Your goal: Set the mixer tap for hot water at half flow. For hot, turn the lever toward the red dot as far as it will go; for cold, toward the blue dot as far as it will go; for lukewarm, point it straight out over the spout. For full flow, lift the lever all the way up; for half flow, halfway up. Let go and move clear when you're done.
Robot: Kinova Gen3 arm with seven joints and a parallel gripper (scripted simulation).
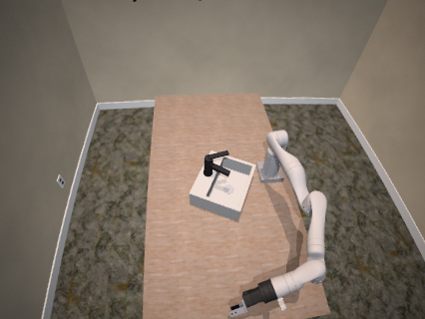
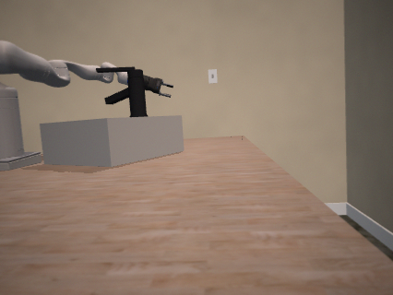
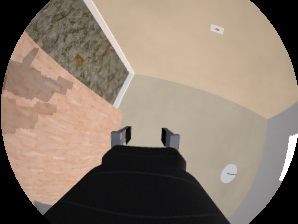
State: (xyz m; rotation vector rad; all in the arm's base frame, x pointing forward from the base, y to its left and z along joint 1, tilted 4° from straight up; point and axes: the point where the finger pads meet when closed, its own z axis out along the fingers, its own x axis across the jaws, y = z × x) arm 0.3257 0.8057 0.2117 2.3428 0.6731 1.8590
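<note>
The lever is 740 mm to the right of my hand and 10 mm ahead of it. Also, from my hand: white sink block: 680 mm to the right, 230 mm below, 50 mm behind; black mixer tap: 730 mm to the right, 50 mm below, 30 mm ahead.
</note>
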